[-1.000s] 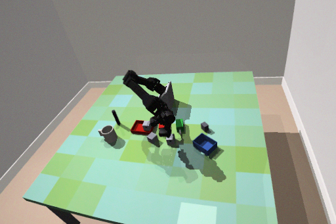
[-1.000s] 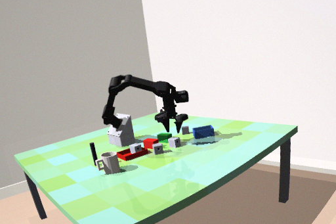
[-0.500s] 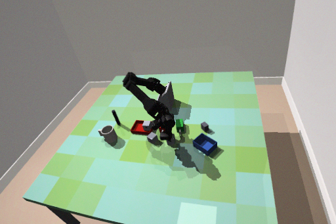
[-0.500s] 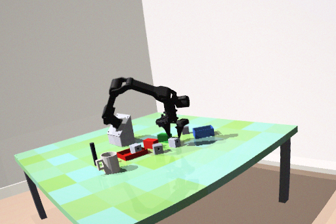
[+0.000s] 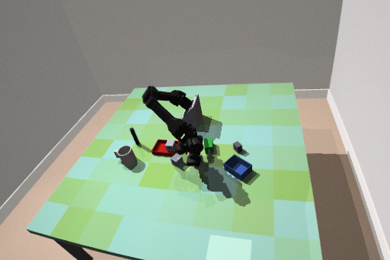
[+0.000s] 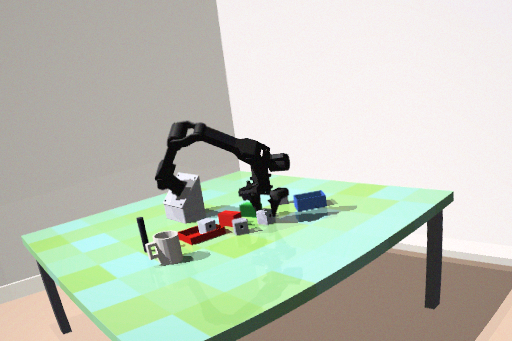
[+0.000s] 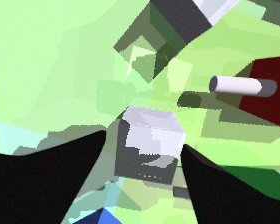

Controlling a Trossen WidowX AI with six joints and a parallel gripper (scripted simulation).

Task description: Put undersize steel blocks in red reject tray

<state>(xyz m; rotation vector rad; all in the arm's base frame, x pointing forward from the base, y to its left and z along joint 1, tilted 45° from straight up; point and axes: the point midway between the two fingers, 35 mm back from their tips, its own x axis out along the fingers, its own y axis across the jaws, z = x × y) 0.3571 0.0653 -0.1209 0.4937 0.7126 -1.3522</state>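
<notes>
Now: the steel block right at my gripper tip. From my gripper tip the other things lie so: green GO gauge: 10 cm behind, 3 cm to the left; then blue tray: 1 cm ahead, 20 cm to the left, 1 cm below; then darker grey block: 12 cm behind, 19 cm to the left.
</notes>
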